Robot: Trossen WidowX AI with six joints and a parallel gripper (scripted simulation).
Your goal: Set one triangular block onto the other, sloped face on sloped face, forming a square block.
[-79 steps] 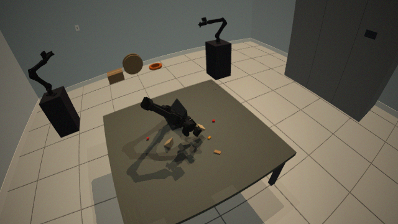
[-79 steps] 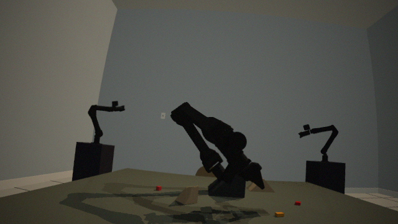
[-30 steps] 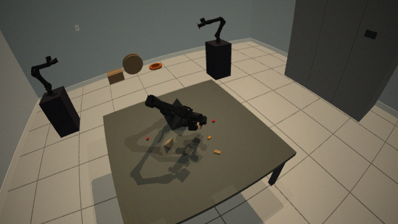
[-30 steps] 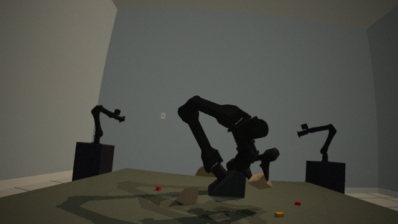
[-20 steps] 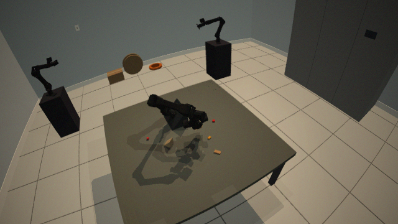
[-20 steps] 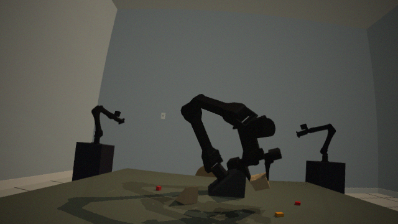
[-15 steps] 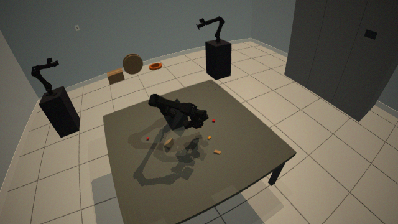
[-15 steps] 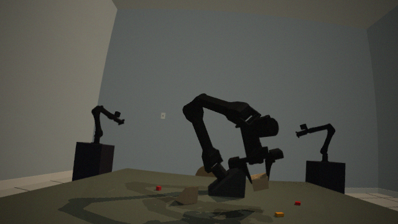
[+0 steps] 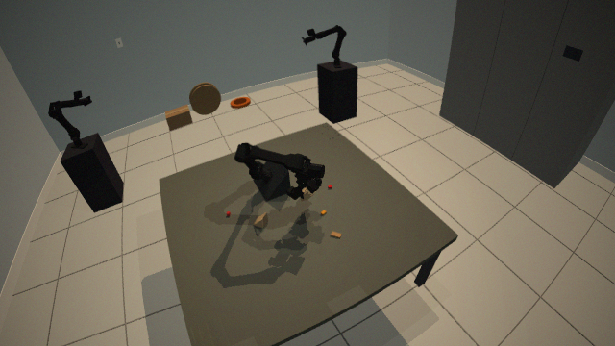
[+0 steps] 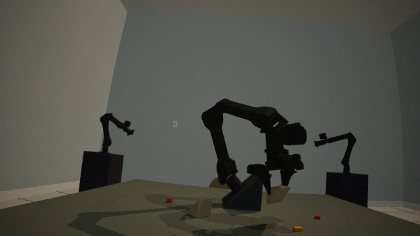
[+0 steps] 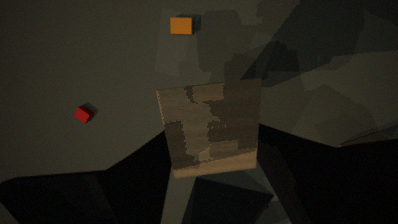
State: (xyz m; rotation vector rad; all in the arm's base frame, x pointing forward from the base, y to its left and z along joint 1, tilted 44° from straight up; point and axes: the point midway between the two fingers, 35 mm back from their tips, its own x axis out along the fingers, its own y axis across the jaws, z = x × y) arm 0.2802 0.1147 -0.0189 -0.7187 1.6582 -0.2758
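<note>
The orange cube lies 9 cm below my gripper tip, 7 cm ahead of it and 5 cm to the left of it. From my gripper tip the other things lie so: triangular block 1 cm behind, 1 cm above; then red cube 38 cm to the right, 17 cm behind, 9 cm below; then tan piece 22 cm ahead, 9 cm below, 3 cm to the left.
</note>
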